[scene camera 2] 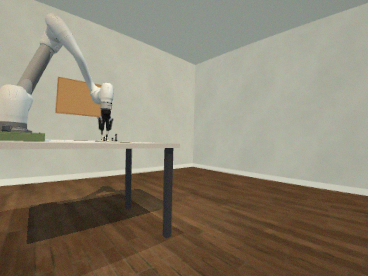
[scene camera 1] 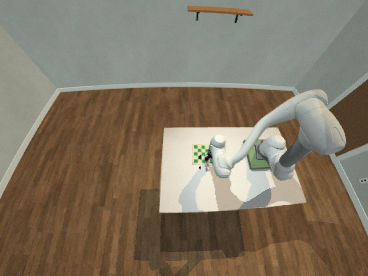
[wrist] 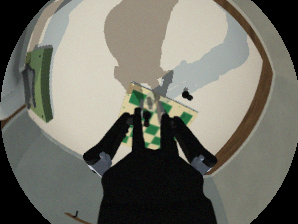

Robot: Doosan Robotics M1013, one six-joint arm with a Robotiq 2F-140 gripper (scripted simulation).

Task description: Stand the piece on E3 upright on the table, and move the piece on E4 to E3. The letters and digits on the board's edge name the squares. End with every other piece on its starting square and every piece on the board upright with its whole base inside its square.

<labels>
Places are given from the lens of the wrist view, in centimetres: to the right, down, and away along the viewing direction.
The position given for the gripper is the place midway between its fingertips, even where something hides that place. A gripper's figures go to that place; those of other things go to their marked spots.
gripper (wrist: 150, 105): 0, -2, 22
green-and-white chessboard (wrist: 135, 93): -4, -5, 22
</labels>
